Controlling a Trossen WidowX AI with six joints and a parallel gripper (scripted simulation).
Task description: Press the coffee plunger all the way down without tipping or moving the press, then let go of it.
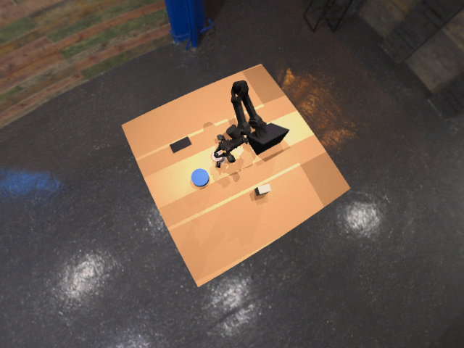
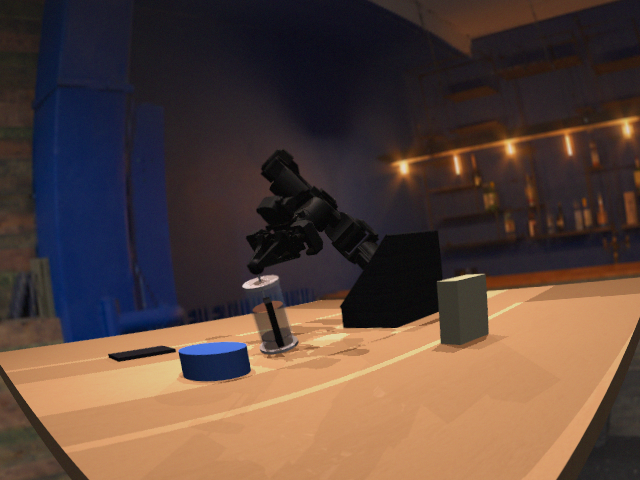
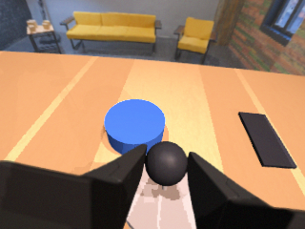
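My gripper tip is 20 mm past the coffee press, 10 mm to the right of it and 80 mm above it.
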